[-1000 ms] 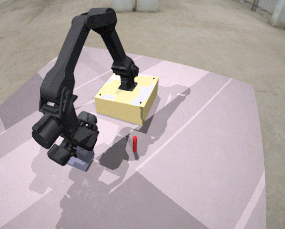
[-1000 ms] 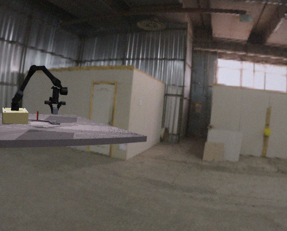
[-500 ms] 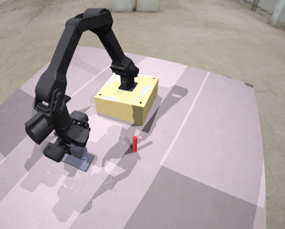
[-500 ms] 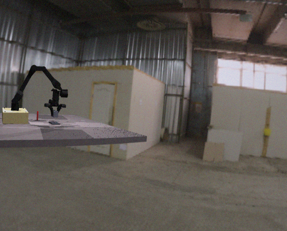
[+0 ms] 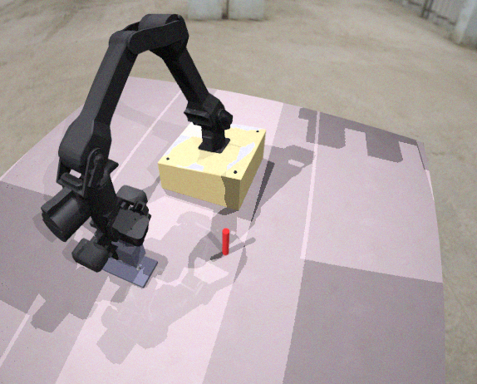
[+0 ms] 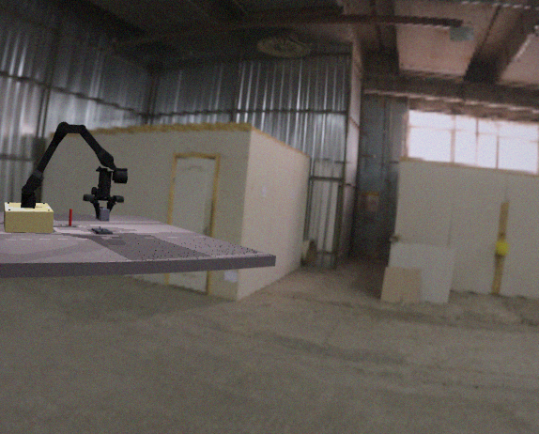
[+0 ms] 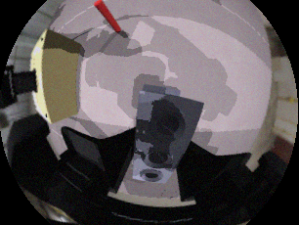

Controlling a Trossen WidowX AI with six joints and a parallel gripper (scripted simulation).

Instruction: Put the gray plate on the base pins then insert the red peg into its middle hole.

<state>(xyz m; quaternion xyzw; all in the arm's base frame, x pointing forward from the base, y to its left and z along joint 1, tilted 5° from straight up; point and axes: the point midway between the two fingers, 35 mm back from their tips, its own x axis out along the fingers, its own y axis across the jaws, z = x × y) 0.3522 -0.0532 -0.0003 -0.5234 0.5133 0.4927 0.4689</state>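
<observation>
Right now my gripper tip is 5 cm above the base. Round my gripper tip: gray plate: 3 cm above; then red peg: 18 cm to the left, 12 cm behind, 2 cm below.
</observation>
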